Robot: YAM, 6 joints.
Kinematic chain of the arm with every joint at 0, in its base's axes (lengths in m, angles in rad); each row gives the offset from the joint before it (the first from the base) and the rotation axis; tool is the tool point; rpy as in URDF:
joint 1: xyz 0 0 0.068 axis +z
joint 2: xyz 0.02 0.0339 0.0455 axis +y
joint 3: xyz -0.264 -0.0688 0 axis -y
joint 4: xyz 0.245 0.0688 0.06 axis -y
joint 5: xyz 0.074 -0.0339 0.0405 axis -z
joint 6: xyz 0.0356 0 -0.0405 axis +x
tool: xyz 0 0 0 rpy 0 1.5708 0
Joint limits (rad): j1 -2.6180..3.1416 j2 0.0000..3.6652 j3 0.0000..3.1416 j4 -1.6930..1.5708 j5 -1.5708..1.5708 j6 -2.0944..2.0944
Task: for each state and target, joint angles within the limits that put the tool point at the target. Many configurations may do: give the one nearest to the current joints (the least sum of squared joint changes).
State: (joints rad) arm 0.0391 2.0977 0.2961 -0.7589 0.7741 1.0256
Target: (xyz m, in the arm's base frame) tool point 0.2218 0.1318 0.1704
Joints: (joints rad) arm 0.6326 1.5453 0.8592 -0.7236 0.7723 1.0256
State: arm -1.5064 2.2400 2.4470 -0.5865 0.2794 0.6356
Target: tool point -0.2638 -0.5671 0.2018
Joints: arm -1.9938 2.8162 2.7032 -0.1481 0.2203 0.6356
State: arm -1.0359 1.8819 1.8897 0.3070 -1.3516 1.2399
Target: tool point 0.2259 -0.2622 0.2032
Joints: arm -0.9619 1.7322 0.9894 0.0610 -1.4491 1.2399
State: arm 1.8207 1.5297 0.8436 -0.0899 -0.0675 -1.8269
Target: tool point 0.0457 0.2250 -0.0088
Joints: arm 1.3707 2.1046 0.6066 -0.0945 0.0021 -1.8269
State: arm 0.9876 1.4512 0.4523 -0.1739 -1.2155 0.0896
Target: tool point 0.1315 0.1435 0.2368
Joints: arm 0.6531 0.9962 0.5664 -0.2155 -1.2754 0.0896
